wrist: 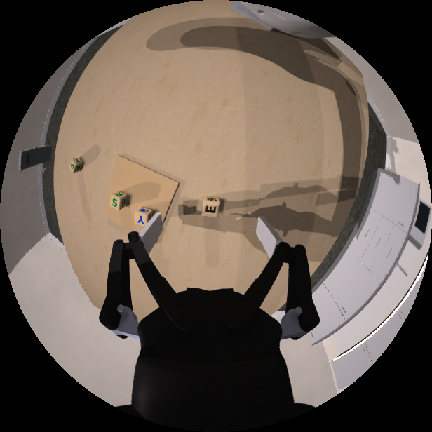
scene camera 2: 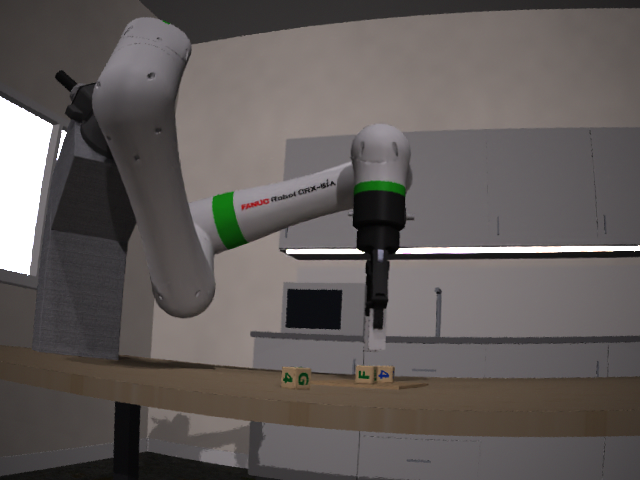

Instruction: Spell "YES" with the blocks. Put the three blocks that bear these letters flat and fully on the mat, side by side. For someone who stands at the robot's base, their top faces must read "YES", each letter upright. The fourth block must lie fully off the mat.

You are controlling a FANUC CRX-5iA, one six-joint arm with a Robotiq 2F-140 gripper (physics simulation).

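Observation:
My gripper is open and empty, above the table. In the wrist view, the E block lies off the mat, between the spread fingertips in the picture but below them; it does not show in scene camera 2. The Y block and the S block lie on the mat, close together with a narrow gap. The left finger pad hides part of the mat near the Y block. The fourth block, with a green G on a side, lies off the mat.
The wooden table carries the mat and blocks. The arm's shadow falls across its upper right part in the wrist view. The robot's pedestal stands at the left in scene camera 2. Grey cabinets are in the background.

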